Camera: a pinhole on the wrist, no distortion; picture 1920 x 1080 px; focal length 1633.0 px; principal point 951.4 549.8 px. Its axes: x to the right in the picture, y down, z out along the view. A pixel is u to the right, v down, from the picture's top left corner.
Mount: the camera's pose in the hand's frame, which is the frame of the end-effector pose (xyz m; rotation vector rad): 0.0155 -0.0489 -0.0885 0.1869 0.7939 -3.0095
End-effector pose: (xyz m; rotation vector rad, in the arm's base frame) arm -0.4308 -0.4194 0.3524 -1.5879 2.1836 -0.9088
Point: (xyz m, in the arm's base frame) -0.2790 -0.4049 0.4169
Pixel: 1528 807
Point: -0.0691 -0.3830 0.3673
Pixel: 1570 781
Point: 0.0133 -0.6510 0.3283
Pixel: 651 738
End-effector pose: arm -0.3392 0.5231 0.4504 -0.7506 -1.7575 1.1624
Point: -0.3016 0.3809 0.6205
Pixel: outside the picture
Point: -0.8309 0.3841 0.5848
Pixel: 356 97
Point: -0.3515 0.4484 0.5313
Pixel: 1334 411
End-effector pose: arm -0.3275 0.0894 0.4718 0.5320 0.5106 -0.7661
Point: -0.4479 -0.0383 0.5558
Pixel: 1304 419
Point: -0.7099 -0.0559 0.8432
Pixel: outside the picture
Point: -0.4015 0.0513 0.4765
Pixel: 1456 148
